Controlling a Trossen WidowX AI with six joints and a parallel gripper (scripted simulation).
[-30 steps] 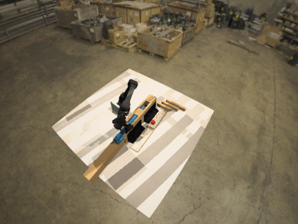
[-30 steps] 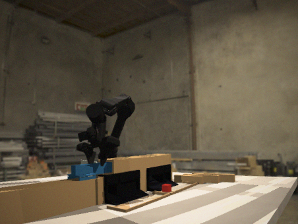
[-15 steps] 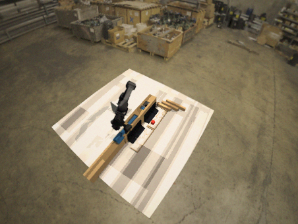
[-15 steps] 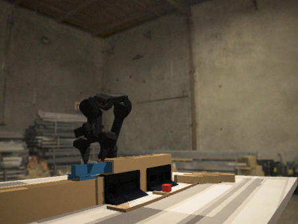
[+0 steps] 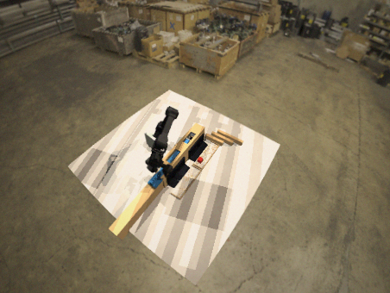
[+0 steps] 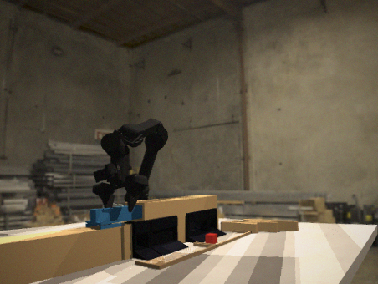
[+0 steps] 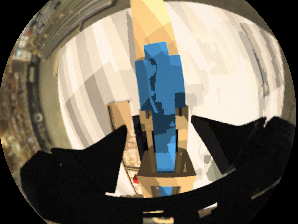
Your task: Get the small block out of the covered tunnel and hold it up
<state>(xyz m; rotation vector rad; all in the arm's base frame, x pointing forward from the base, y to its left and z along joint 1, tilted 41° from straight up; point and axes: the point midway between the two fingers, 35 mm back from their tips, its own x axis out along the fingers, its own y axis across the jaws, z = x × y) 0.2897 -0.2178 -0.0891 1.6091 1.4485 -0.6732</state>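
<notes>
The red piece is 330 mm to the left of my gripper tip, 110 mm below it and 70 mm ahead of it. Also, from my gripper tip: tan covered tunnel (60 mm below, 50 mm to the left, 10 mm ahead).
</notes>
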